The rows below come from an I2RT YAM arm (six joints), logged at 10 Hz.
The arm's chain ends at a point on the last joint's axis. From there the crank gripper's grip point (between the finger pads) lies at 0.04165 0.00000 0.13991 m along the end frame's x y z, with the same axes.
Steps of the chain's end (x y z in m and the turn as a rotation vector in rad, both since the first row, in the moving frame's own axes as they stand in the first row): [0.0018, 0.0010, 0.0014, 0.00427, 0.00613, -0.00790]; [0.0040, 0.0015, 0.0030, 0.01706, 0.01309, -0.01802]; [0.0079, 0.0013, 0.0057, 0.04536, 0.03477, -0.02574]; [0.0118, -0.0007, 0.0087, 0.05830, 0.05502, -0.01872]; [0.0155, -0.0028, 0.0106, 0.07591, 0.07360, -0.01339]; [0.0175, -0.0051, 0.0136, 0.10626, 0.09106, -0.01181]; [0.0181, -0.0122, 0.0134, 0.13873, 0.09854, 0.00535]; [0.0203, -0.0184, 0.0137, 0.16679, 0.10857, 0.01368]
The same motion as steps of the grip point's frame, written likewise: [0.0027, 0.0001, 0.0011, 0.00427, 0.00613, -0.00790]; [0.0058, -0.0016, 0.0024, 0.01706, 0.01309, -0.01802]; [0.0126, -0.0061, 0.0040, 0.04536, 0.03477, -0.02574]; [0.0193, -0.0096, 0.0059, 0.05830, 0.05502, -0.01872]; [0.0256, -0.0139, 0.0067, 0.07591, 0.07360, -0.01339]; [0.0299, -0.0203, 0.0084, 0.10626, 0.09106, -0.01181]; [0.0317, -0.0310, 0.0073, 0.13873, 0.09854, 0.00535]; [0.0353, -0.0405, 0.0065, 0.16679, 0.10857, 0.01368]
